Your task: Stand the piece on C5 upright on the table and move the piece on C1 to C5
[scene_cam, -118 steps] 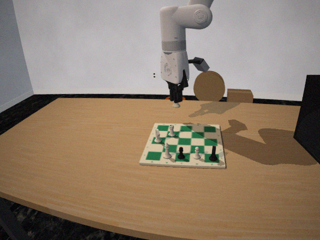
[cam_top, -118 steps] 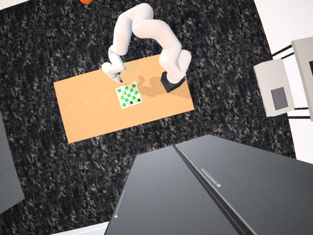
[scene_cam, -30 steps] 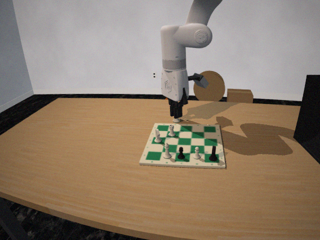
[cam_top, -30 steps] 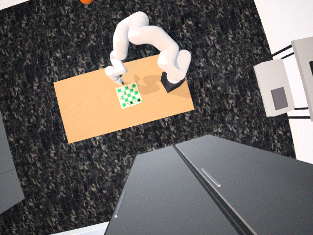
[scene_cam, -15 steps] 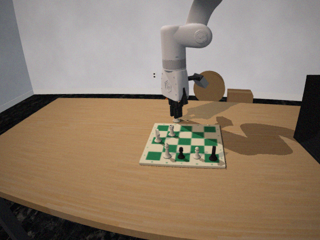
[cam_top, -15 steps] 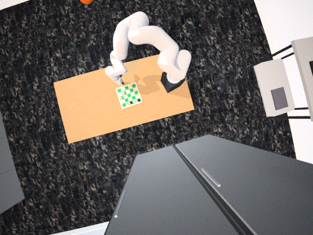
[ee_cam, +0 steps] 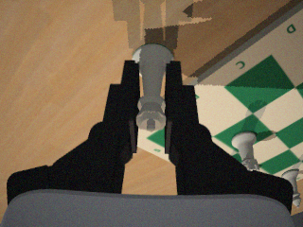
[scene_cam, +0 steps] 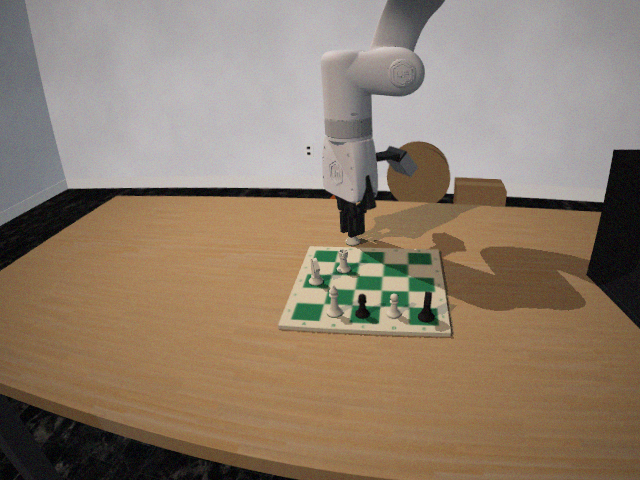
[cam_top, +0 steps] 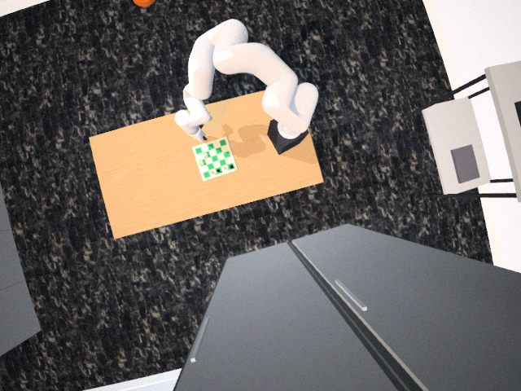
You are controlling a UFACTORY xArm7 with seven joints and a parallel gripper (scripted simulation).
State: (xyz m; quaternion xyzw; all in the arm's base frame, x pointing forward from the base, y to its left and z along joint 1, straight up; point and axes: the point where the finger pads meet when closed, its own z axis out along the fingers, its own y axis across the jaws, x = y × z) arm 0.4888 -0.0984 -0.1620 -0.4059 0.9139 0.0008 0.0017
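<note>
My gripper is now 6 cm past the black pawn, 21 cm to the right of it and 2 cm above it. Also, from my hand: chessboard: 5 cm behind, 13 cm to the left, 4 cm below; tall black piece: 14 cm behind, 21 cm to the left, 2 cm below; white pawn: 10 cm behind, 20 cm to the left, 2 cm below.
</note>
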